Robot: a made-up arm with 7 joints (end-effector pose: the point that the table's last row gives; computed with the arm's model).
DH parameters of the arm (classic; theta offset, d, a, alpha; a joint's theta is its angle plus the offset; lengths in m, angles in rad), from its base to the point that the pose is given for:
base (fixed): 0 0.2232 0.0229 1.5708
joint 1: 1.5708 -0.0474 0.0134 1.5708
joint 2: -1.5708 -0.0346 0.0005 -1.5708
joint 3: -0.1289 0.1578 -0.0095 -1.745
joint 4: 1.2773 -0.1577 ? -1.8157
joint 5: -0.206 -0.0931 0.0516 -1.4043
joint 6: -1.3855 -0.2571 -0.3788 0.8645
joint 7: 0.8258 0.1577 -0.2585 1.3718
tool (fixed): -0.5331 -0.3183 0 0
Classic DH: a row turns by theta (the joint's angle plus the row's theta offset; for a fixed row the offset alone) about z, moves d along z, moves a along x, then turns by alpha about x.
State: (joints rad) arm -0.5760 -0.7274 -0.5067 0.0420 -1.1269 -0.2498 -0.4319
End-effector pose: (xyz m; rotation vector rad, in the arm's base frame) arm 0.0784 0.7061 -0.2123 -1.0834 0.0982 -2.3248
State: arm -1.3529 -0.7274 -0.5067 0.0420 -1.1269 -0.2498 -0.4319
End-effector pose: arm -0.2428 0.7061 -0.1263 -1.9172 0.3851 -1.7727
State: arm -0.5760 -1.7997 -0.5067 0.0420 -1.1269 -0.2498 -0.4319
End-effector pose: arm -0.1376 0.0563 -0.5450 -1.2656 -1.1958 -1.8038
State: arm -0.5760 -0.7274 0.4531 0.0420 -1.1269 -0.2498 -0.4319
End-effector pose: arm -0.5149 0.6706 0.2107 -1.3701 0.3893 -1.3096
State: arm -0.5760 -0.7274 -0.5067 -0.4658 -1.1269 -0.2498 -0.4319
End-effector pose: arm 0.1451 0.9055 0.1196 -0.6510 0.5606 -2.2135
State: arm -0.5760 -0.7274 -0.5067 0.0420 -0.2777 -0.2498 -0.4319
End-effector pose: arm 0.1861 0.6563 -0.2790 -0.2133 -0.4072 -2.1097
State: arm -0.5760 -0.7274 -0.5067 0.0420 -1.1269 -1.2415 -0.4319
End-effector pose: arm -0.5025 0.4062 0.0466 -1.5907 -0.0688 -1.2783
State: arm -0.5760 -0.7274 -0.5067 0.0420 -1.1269 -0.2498 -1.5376
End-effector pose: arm -0.0423 0.3225 -0.0731 -1.7735 -0.9785 -1.6110
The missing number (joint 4, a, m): 0.0426
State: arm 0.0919 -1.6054 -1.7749 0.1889 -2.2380 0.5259 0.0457
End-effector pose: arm 0.5089 0.0081 0.9483 -1.7514 -0.1027 1.7411
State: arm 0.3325 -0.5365 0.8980 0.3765 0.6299 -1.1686 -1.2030
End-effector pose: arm 0.3623 0.3542 -0.1994 0.9466 -2.0104 -0.4731
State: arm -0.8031 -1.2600 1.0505 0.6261 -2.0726 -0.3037 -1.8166
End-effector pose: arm -0.1625 0.1102 0.4858 -1.6423 -1.2311 1.5641
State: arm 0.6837 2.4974 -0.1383 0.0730 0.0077 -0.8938 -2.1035
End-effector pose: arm 0.0736 0.0213 0.4632 0.8888 0.8067 -2.3715
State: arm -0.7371 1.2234 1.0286 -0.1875 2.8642 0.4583 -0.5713
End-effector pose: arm -0.3019 -0.0262 0.9157 -1.6173 0.6029 -0.2011
